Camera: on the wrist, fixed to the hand. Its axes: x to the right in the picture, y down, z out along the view.
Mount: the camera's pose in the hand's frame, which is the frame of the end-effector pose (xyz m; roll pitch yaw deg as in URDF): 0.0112 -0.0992 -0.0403 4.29 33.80 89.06
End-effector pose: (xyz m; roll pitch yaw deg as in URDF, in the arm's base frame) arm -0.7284 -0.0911 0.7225 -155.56 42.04 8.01
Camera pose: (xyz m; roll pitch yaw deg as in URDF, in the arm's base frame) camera -0.6789 -0.0098 0.7727 142.32 -6.41 -75.11
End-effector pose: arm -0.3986 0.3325 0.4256 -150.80 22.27 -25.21
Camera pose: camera -0.3321 0.3752 0.4987 162.43 -3.96 -112.74
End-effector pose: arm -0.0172 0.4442 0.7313 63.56 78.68 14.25
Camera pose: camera -0.1145 0.4111 0.6994 84.97 -4.82 74.84
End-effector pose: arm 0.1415 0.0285 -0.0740 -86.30 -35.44 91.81
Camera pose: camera 0.1896 -0.0168 0.0110 -119.92 44.18 47.44
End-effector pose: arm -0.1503 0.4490 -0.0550 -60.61 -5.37 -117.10
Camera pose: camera -0.2271 0.4828 0.0124 -120.76 82.43 -152.85
